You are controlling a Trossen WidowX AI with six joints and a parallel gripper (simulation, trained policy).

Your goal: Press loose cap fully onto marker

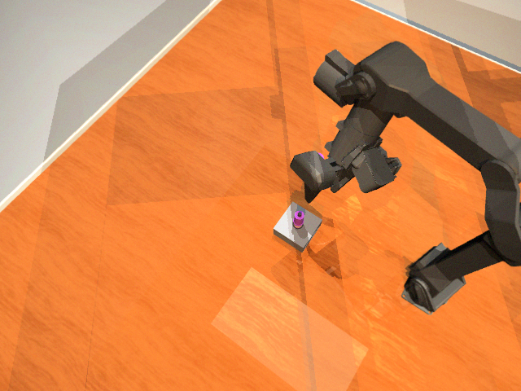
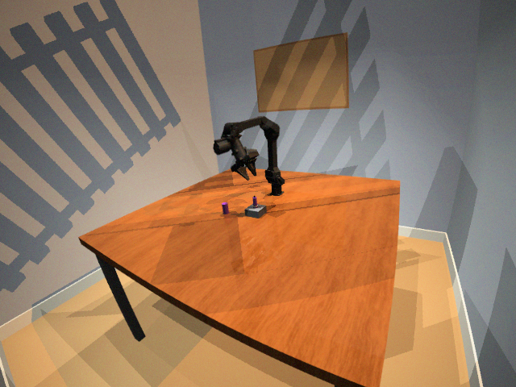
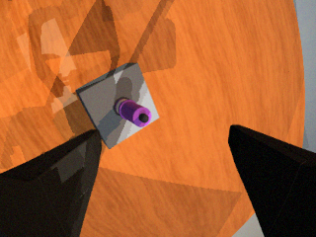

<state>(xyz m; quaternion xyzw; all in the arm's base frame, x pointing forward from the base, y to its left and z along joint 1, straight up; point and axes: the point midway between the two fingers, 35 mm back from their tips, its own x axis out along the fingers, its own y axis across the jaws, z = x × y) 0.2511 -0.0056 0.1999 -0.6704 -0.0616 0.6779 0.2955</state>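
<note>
My gripper tip is now 14 cm above the purple cap, 13 cm to the left of it and 7 cm short of it. Also, from my gripper tip: grey holder block: 15 cm below, 2 cm to the left, 2 cm ahead; purple marker: 10 cm below, 2 cm to the left, 2 cm ahead.
</note>
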